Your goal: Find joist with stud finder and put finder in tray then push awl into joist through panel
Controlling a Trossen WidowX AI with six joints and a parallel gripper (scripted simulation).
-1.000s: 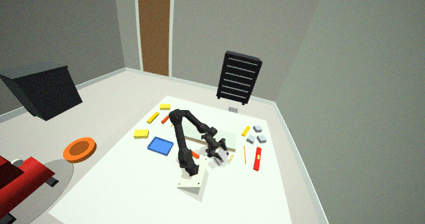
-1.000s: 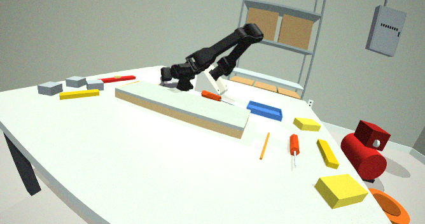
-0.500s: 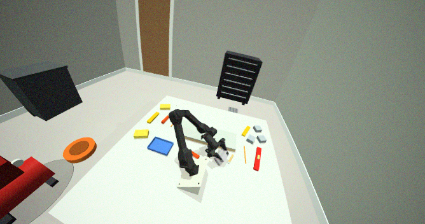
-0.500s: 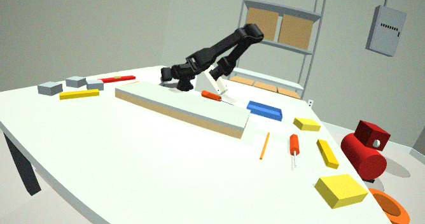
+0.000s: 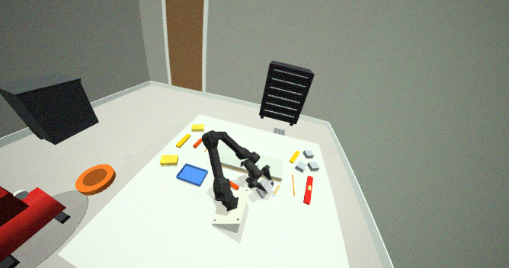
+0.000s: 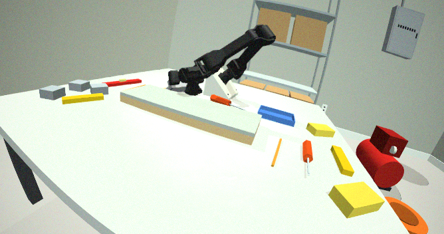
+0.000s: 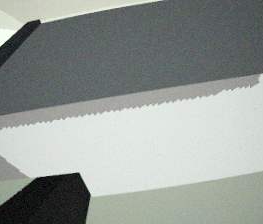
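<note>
Right now my gripper tip is 1 cm to the left of the stud finder, 1 cm short of it and 1 cm above it. Round my gripper tip: blue tray 49 cm to the left, 5 cm below, 3 cm ahead; then awl 5 cm to the right, 5 cm below, 1 cm behind; then red level 30 cm to the right, 5 cm below, 5 cm ahead.
</note>
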